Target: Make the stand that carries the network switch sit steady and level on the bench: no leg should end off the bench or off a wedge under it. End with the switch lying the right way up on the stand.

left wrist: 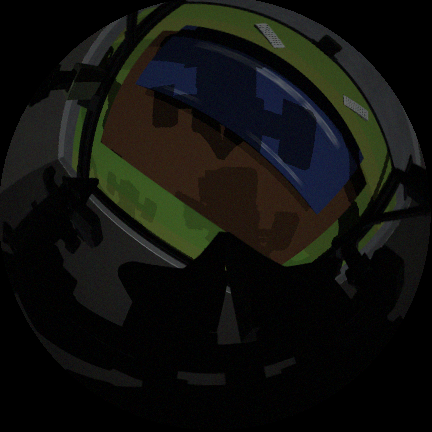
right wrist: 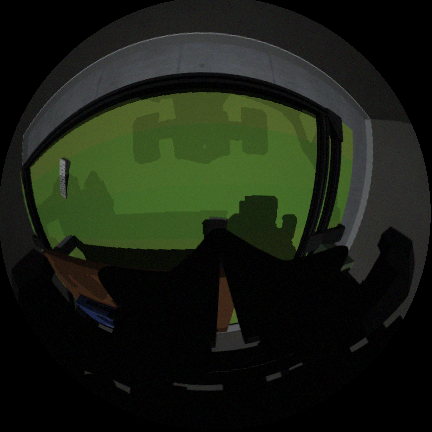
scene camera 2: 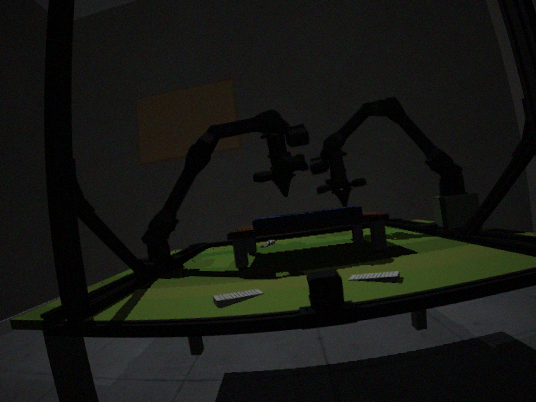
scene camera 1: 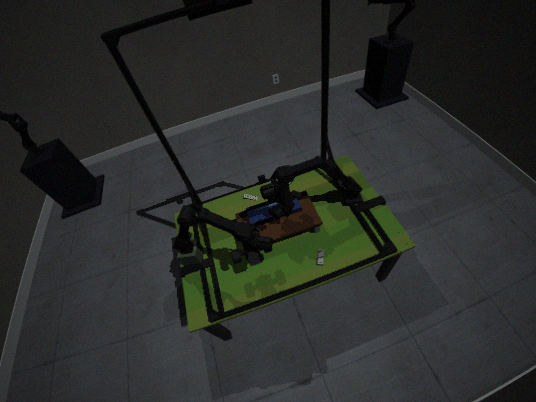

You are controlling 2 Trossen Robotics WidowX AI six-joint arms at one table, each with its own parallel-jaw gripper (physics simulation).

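Frame: origin at the left arm's base, x ahead, y left, z up, level; millimetres.
Where they show: left gripper, between the fingertips: (left wrist: 223, 236) (scene camera 2: 286, 196) (scene camera 1: 287, 216); right gripper, between the fingertips: (left wrist: 97, 180) (right wrist: 217, 233); left arm's base, origin of its link: (left wrist: 347, 249) (scene camera 2: 159, 260) (scene camera 1: 352, 194); right arm's base, origin of its link: (scene camera 2: 453, 195) (scene camera 1: 187, 248).
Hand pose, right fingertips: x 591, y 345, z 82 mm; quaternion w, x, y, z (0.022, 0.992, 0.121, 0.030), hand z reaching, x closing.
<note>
Each offset is from my right fingertips to the top centre of the thing.
The brown stand (scene camera 1: 295, 226) (scene camera 2: 375, 217) (left wrist: 130, 120) (right wrist: 75, 275) is on the green bench; a near leg @[302 mm back, 348 mm right, 29 mm down] (scene camera 2: 241, 253) rests on the bench. I cannot tell if it is level. The blue switch (scene camera 1: 257, 214) (scene camera 2: 307, 217) (left wrist: 167, 74) (right wrist: 95, 310) lies flat on it; which side is up is unclear. White ribbed wedges @[231 mm back, 541 mm right, 103 mm down] (scene camera 2: 237, 297) @[14 mm ahead, 472 mm right, 103 mm down] (scene camera 2: 375, 276) @[332 mm back, 4 mm right, 103 mm down] (scene camera 2: 268, 243) lie loose, away from the legs. My left gripper (scene camera 2: 286, 194) (left wrist: 223, 236) is shut and empty above the stand. My right gripper (scene camera 2: 345, 204) (right wrist: 217, 233) is shut and empty near a stand corner; its fingertips are hidden in scene camera 1.
A black frame (scene camera 1: 325, 100) rises around the bench (scene camera 1: 295, 292). A dark block (scene camera 2: 326, 290) stands at the bench edge in scene camera 2. Both arms reach over the bench from opposite ends. The lighting is dim, with arm shadows across the stand and bench.
</note>
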